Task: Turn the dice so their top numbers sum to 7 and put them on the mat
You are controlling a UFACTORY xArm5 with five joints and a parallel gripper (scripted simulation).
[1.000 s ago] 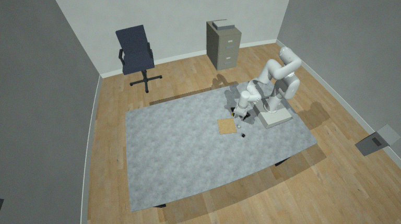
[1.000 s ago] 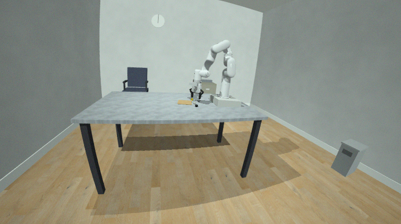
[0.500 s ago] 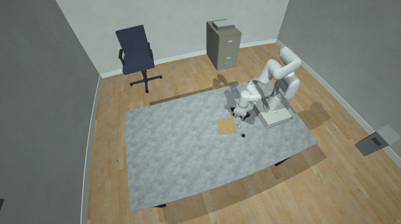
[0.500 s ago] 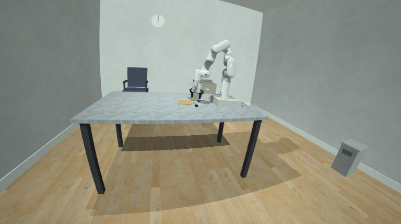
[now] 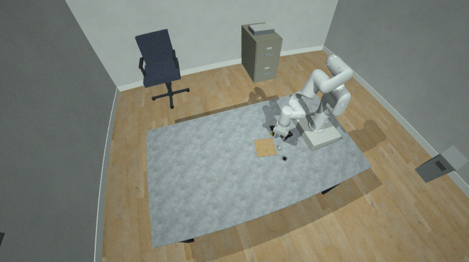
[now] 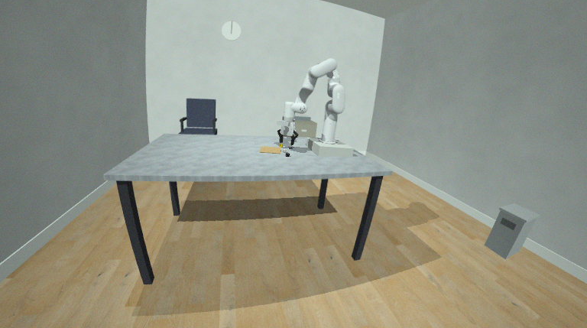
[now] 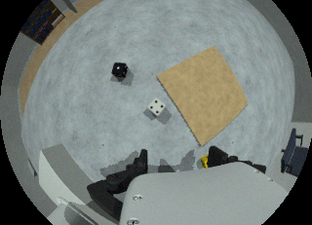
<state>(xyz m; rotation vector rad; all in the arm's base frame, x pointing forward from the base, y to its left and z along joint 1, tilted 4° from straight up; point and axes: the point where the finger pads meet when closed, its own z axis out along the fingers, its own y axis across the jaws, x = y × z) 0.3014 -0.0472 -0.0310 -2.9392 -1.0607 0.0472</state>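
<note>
My hand is 30 mm short of the white die, 70 mm to the right of it and 40 mm above it. The rest, counted from my hand: black die 40 mm ahead, 150 mm to the left, 40 mm below; then yellow die 20 mm ahead, 60 mm to the right, 40 mm below; then tan mat 120 mm ahead, 10 mm to the left, 50 mm below.
</note>
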